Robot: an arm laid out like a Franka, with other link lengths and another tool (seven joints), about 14 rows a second.
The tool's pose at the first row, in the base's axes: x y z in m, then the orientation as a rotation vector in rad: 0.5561 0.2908 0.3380 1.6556 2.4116 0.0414
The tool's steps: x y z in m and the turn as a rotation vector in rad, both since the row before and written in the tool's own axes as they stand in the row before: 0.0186 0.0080 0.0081 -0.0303 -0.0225 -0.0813; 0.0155 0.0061 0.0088 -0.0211 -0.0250 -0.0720; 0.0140 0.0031 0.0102 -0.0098 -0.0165 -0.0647; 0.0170 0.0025 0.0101 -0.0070 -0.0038 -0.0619; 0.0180 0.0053 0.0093 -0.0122 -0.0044 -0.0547; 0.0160 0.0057 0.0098 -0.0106 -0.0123 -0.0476; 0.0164 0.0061 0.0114 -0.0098 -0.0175 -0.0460; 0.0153 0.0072 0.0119 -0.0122 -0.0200 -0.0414; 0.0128 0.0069 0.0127 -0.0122 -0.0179 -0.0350
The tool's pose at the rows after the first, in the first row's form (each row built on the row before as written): 0.5586 0.3101 0.3283 1.5355 2.4466 0.0459; 0.5596 0.3257 0.3177 1.4295 2.4717 0.0389; 0.5583 0.3380 0.3052 1.3396 2.4991 0.0258; 0.5543 0.3520 0.2916 1.2577 2.5335 0.0184; 0.5508 0.3681 0.2787 1.1821 2.5591 0.0188; 0.5482 0.3826 0.2657 1.1137 2.5724 0.0141; 0.5456 0.3971 0.2509 1.0463 2.5789 0.0059; 0.5442 0.4111 0.2358 0.9835 2.5788 0.0007; 0.5443 0.4228 0.2205 0.9297 2.5763 -0.0017
